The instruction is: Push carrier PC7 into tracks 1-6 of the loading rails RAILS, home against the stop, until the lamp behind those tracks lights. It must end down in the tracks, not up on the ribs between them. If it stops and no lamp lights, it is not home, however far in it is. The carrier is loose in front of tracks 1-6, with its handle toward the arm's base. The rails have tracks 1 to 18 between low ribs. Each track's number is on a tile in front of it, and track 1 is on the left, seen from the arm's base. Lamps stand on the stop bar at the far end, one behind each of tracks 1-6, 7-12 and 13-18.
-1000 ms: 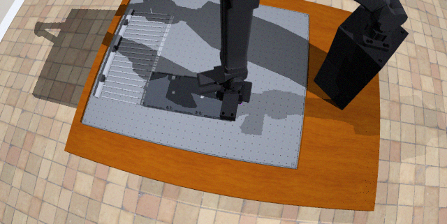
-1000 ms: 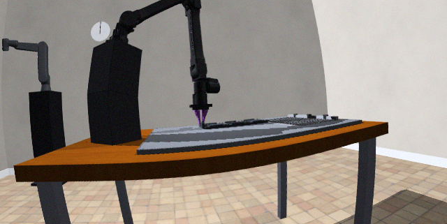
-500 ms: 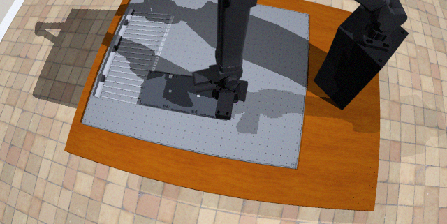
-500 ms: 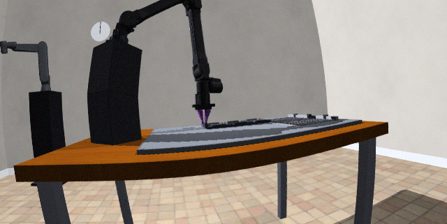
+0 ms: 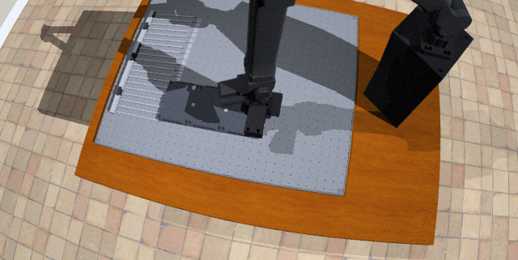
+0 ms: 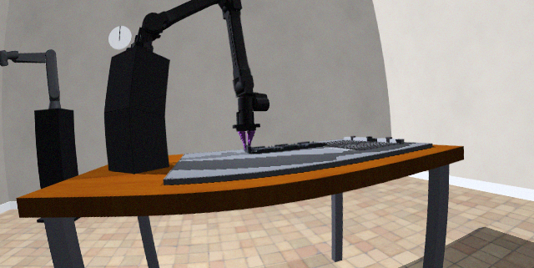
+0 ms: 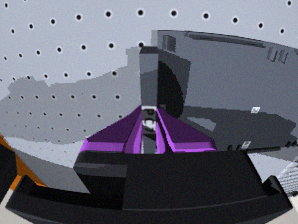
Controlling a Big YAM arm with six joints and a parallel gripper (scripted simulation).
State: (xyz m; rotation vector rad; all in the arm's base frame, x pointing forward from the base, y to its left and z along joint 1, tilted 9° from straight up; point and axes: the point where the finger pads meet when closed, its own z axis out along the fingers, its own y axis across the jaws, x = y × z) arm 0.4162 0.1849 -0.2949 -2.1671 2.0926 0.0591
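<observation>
Right now my hand is 160 mm short of the carrier PC7, 10 mm to the right of it and 10 mm above it.
</observation>
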